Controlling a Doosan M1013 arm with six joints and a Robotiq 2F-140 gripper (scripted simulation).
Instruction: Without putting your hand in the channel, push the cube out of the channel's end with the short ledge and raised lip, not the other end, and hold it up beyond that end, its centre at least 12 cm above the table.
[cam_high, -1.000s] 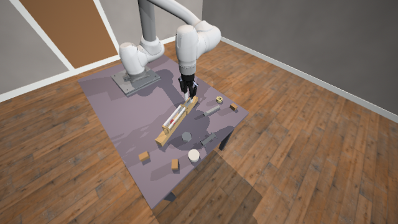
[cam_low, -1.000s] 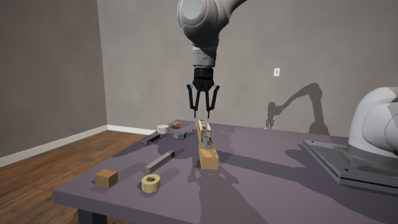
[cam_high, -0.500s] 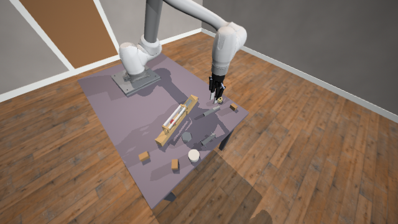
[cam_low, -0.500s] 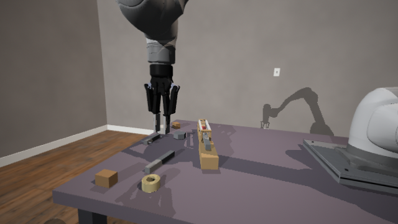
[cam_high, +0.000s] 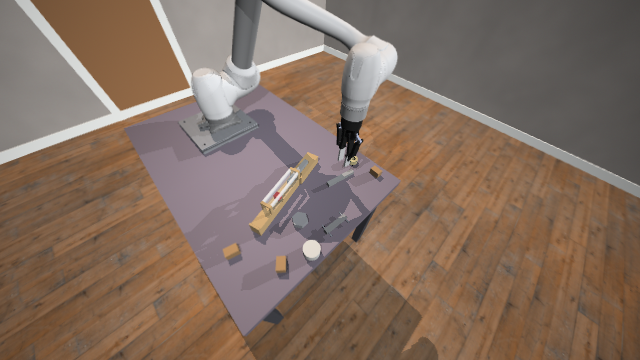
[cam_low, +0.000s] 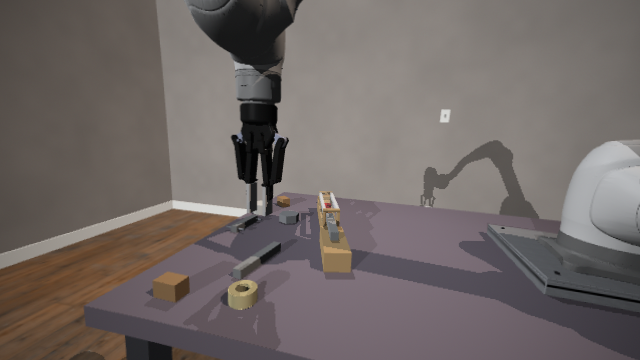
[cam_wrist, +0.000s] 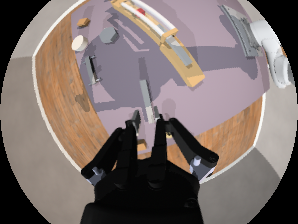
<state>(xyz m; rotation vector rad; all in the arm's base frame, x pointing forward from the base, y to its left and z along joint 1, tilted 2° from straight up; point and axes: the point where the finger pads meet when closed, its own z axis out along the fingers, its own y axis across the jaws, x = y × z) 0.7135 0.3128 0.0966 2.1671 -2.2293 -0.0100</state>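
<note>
My gripper is now 5 cm past the yellow ring, 13 cm to the right of it and 14 cm above it. Round my hand: grey hexagonal piece (8 cm ahead, 28 cm to the right, 14 cm below); grey handle piece (17 cm ahead, 17 cm to the right, 14 cm below); channel (6 cm behind, 28 cm to the right, 9 cm below).
</note>
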